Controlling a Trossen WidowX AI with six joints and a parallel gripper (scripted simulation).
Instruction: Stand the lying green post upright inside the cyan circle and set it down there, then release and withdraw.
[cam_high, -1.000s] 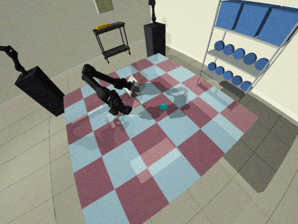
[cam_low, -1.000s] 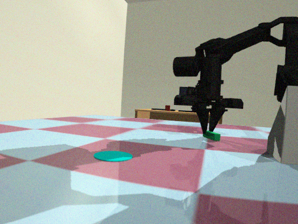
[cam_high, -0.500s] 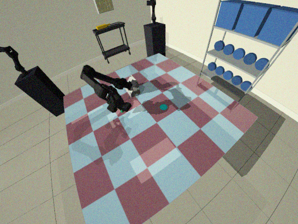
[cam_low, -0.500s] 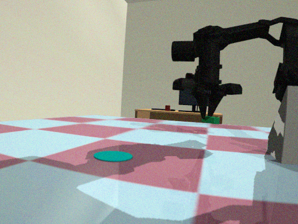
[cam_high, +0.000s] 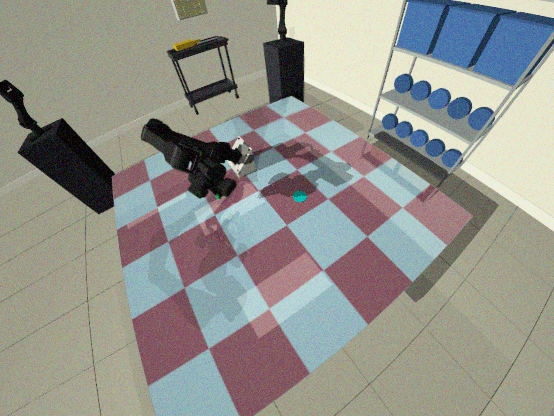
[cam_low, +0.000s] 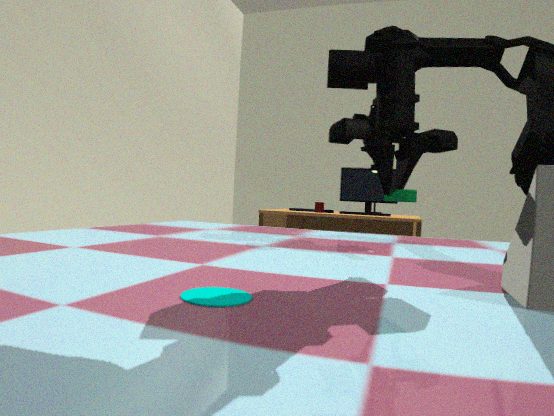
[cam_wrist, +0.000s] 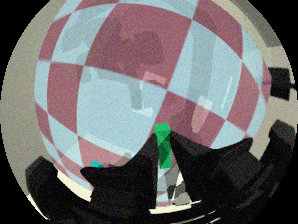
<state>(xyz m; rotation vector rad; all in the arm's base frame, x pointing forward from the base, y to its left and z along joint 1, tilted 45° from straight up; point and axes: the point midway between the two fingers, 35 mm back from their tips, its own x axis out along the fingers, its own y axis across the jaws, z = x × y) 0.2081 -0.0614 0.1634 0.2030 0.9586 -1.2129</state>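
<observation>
Right now my gripper tip is 20 mm to the right of the green post and 10 mm past it. Round my gripper tip: cyan circle: 300 mm to the left, 120 mm ahead, 100 mm below.
</observation>
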